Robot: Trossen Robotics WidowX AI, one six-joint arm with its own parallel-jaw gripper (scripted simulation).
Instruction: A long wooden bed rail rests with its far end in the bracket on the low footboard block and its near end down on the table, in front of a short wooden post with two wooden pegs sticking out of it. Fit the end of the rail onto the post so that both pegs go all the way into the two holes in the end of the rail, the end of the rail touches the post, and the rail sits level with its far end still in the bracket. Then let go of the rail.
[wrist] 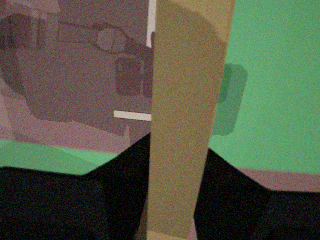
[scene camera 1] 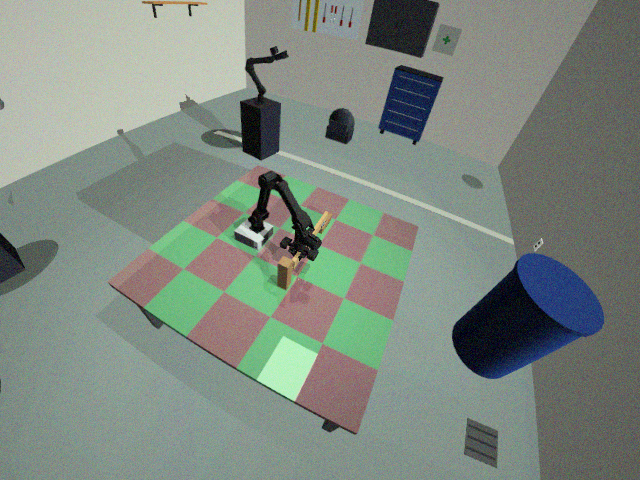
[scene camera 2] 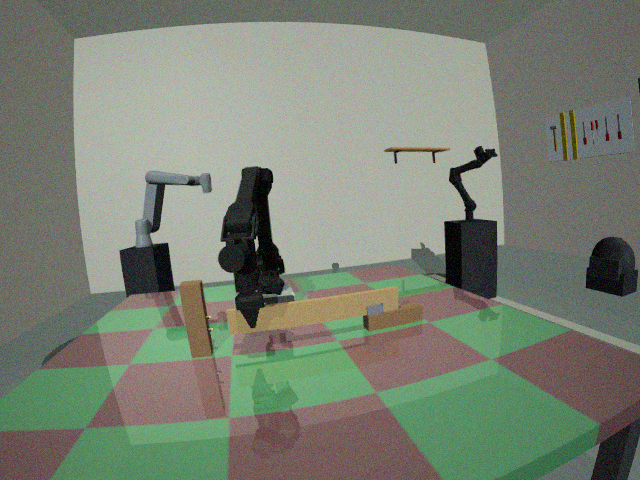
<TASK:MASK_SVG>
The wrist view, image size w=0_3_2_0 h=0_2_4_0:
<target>my gripper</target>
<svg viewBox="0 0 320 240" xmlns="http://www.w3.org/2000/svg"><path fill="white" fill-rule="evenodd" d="M209 148L193 215L197 240L320 240L320 192L267 189L245 175L245 173L240 172ZM151 132L113 158L113 160L100 165L84 175L1 166L0 240L135 240L148 192Z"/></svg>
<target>wooden bed rail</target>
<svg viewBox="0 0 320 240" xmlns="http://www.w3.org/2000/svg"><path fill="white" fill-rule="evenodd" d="M236 0L156 0L147 240L188 240L215 121L215 111L226 63L225 58L230 41Z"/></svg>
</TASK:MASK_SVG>
